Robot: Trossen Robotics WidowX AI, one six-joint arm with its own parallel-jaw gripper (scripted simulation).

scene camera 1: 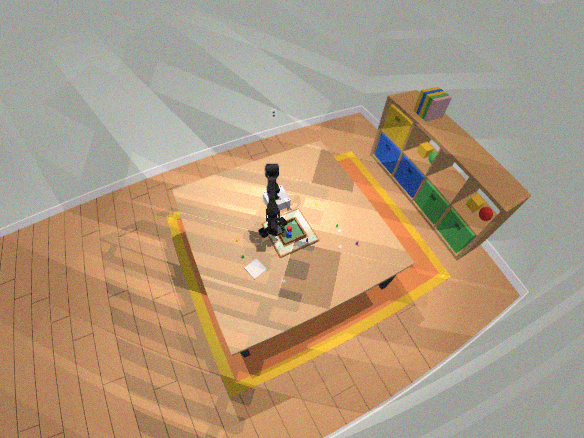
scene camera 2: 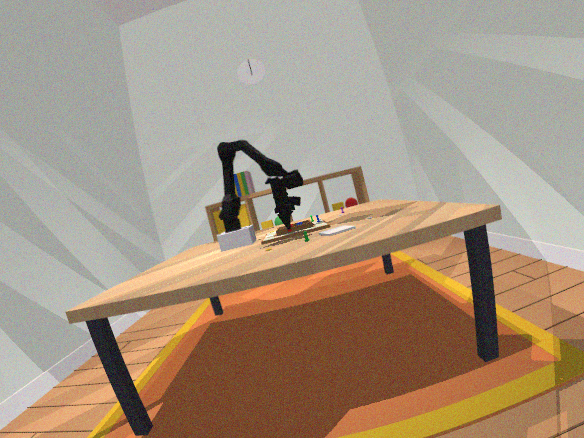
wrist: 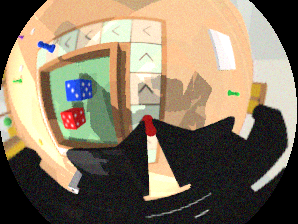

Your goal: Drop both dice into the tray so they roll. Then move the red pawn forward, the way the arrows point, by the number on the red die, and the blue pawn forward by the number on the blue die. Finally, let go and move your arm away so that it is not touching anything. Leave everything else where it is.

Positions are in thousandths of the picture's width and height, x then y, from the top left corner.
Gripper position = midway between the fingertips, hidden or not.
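Note:
There's a white card (wrist: 750,230) that I can see, and a green-floored tray (wrist: 334,574) too. There's also a red pawn, and that's being held by my gripper (wrist: 498,551).

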